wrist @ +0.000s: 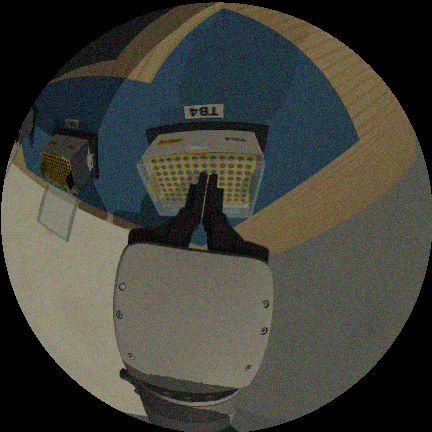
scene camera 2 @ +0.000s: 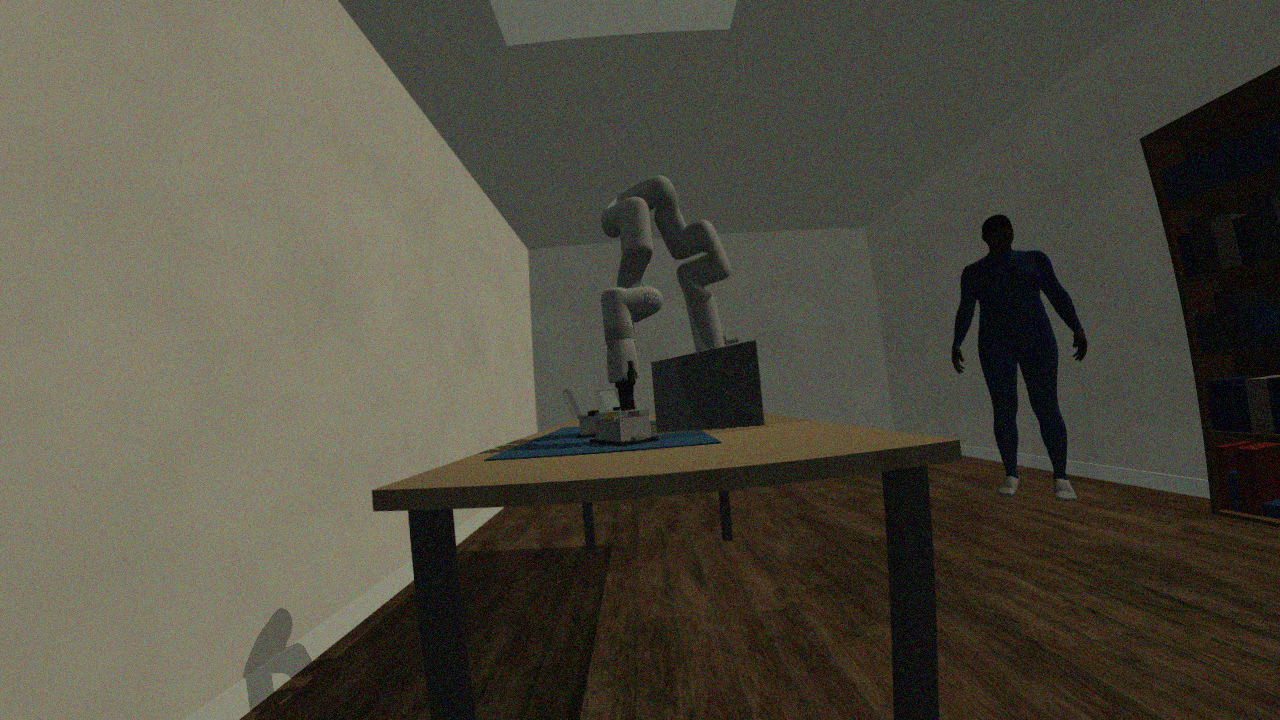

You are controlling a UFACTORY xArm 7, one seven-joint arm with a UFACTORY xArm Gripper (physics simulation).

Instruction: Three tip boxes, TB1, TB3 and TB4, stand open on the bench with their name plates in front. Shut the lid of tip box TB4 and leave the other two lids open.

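Pixels of known places: gripper, between the fingertips: (wrist: 206,182) (scene camera 2: 627,410); arm's base, origin of its link: (scene camera 2: 711,353).
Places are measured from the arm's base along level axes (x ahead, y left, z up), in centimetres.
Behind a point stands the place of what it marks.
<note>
Tip box TB4 (scene camera 2: 623,428) @(y 30.4, x 31.7, z -18.8 cm) (wrist: 210,142) @(y 22.4, x 27.4, z -18.2 cm) stands on the blue mat, its name plate (wrist: 204,111) @(y 20.4, x 25.7, z -22.4 cm) in front. Its clear lid (wrist: 257,187) @(y 28.0, x 27.8, z -15.0 cm) lies down over the yellow tip rack; whether it is fully seated I cannot tell. My gripper (scene camera 2: 627,408) @(y 23.5, x 29.9, z -15.0 cm) (wrist: 206,182) @(y 23.5, x 29.9, z -15.0 cm) is shut and empty, fingertips over the middle of TB4's lid; contact is unclear. Tip box TB3 (wrist: 74,149) @(y 2.2, x 34.6, z -18.9 cm) stands to the left in the wrist view, its clear lid (wrist: 57,213) @(y -2.5, x 46.0, z -12.1 cm) open. Part of a dark shape, possibly TB1 (wrist: 27,127), shows at the far left edge. Two raised lids (scene camera 2: 572,403) @(y 2.8, x 44.7, z -12.4 cm) (scene camera 2: 608,399) @(y -35.9, x 32.9, z -12.1 cm) show behind TB4 in the scene view.
The blue mat (scene camera 2: 689,437) @(y 28.1, x 16.0, z -22.6 cm) (wrist: 320,110) @(y 32.0, x 16.0, z -22.6 cm) lies on the wooden table (scene camera 2: 805,447) @(y 58.3, x 2.8, z -22.9 cm) (wrist: 385,145) @(y 49.2, x 4.3, z -22.9 cm). A dark grey block (scene camera 2: 708,386) @(y 10.3, x 5.0, z -10.6 cm) stands at the back near the arm's base. A person (scene camera 2: 1015,313) stands to the right, away from the table, near a bookshelf (scene camera 2: 1172,241).
</note>
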